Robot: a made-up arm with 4 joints. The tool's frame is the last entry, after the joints. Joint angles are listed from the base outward. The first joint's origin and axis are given. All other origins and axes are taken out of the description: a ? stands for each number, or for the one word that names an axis. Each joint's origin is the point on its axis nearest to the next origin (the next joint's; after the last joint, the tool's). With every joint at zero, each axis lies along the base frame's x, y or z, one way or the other. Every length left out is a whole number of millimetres.
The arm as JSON. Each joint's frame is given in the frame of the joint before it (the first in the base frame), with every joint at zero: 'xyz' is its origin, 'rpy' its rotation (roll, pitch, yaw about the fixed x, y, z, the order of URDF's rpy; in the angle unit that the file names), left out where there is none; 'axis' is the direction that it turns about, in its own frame. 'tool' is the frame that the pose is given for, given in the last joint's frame.
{
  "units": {
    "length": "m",
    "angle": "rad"
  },
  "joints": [
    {
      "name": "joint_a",
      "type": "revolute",
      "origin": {
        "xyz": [
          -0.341,
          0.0,
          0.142
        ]
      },
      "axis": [
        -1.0,
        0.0,
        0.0
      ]
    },
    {
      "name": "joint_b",
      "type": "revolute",
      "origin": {
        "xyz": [
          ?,
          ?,
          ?
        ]
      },
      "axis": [
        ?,
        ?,
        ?
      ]
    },
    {
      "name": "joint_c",
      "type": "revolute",
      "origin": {
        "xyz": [
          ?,
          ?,
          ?
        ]
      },
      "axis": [
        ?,
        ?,
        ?
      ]
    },
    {
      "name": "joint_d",
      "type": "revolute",
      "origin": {
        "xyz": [
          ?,
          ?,
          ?
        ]
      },
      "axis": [
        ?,
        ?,
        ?
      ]
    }
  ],
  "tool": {
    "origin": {
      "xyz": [
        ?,
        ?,
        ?
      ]
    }
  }
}
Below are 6 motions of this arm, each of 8 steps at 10 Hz.
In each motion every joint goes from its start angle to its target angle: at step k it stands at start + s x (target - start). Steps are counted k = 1, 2, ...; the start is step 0. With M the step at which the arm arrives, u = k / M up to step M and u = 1 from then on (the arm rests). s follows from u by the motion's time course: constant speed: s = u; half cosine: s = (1 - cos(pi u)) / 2; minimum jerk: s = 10 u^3 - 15 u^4 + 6 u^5.
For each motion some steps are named. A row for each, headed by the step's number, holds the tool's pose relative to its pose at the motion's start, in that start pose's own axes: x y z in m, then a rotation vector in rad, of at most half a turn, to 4 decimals.
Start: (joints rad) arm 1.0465 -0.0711 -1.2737 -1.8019
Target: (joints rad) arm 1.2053 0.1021 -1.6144 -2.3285
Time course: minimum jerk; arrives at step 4
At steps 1, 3, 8:
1: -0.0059 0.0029 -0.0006 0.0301 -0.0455 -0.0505
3: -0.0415 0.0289 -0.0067 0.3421 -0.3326 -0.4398
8: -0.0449 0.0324 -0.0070 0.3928 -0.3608 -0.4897

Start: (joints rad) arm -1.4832 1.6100 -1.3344 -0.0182
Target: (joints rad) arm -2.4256 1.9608 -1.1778 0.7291
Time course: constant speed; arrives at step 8
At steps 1, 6, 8:
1: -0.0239 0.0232 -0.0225 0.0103 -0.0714 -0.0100
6: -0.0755 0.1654 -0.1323 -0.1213 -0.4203 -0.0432
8: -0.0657 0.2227 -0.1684 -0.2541 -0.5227 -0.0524

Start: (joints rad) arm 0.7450 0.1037 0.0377 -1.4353
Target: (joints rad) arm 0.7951 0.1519 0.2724 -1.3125
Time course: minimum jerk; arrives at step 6
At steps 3, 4, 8:
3: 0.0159 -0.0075 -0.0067 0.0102 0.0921 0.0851
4: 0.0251 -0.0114 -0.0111 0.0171 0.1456 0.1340
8: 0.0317 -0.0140 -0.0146 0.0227 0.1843 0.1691

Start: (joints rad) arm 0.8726 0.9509 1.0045 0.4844
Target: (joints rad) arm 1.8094 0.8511 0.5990 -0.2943
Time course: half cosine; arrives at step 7
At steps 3, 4, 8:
3: 0.0105 0.1552 0.1188 -0.3088 0.2625 -0.5562
4: 0.0596 0.2459 0.1619 -0.5252 0.3931 -0.8522
8: 0.1962 0.3736 0.1765 -0.9817 0.5829 -1.3052

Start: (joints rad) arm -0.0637 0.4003 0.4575 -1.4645
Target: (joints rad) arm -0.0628 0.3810 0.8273 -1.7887
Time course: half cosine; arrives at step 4
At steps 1, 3, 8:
1: 0.0000 0.0048 -0.0040 0.0057 0.0538 -0.0500
3: 0.0016 0.0300 -0.0210 -0.0008 0.3162 -0.2881
8: 0.0023 0.0355 -0.0244 -0.0093 0.3708 -0.3362

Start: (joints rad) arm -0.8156 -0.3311 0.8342 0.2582
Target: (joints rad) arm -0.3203 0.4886 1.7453 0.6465
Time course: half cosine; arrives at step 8
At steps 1, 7, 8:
1: 0.0050 -0.0093 -0.0003 0.0213 0.0145 0.0397
7: 0.0743 -0.1075 -0.0006 0.6392 0.5294 0.5488
8: 0.0725 -0.1072 0.0012 0.6668 0.5509 0.5471

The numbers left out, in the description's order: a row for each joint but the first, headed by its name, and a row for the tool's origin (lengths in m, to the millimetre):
joint_b: xyz 0.0 -0.075 -0.01, axis 0.0 0.0 1.0
joint_c: xyz -0.126 0.076 0.0, axis 1.0 0.0 0.0
joint_d: xyz 0.0 -0.17 0.07, axis 0.0 0.0 1.0
tool: xyz -0.107 -0.069 0.0

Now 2 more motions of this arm.
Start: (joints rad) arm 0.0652 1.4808 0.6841 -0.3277
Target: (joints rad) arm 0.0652 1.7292 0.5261 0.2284
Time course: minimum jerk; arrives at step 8
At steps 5, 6, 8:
5: 0.0743 -0.0443 0.0518 -0.1281 0.0915 0.5481
6: 0.0957 -0.0488 0.0633 -0.1534 0.1189 0.6793
8: 0.1090 -0.0503 0.0700 -0.1677 0.1365 0.7585

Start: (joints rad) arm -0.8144 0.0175 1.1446 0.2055
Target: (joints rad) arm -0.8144 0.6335 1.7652 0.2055
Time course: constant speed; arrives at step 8
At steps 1, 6, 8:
1: 0.0042 -0.0126 -0.0053 0.0905 0.0540 0.0291
6: 0.0061 -0.0467 -0.0344 0.5408 0.3545 0.0896
8: -0.0034 -0.0488 -0.0403 0.7148 0.4859 0.0724

